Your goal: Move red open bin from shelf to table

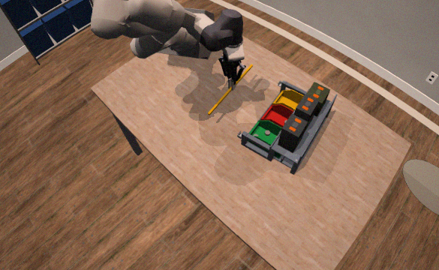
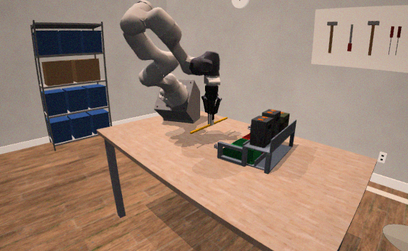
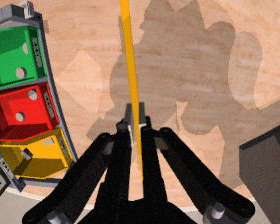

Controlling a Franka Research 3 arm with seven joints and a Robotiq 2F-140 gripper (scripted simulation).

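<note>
The yellow bar is 3 cm below my hand. Round my hand: red open bin (27 cm ahead, 3 cm to the right, 8 cm below); yellow bin (28 cm ahead, 8 cm to the left, 8 cm below); green bin (26 cm ahead, 14 cm to the right, 8 cm below).
</note>
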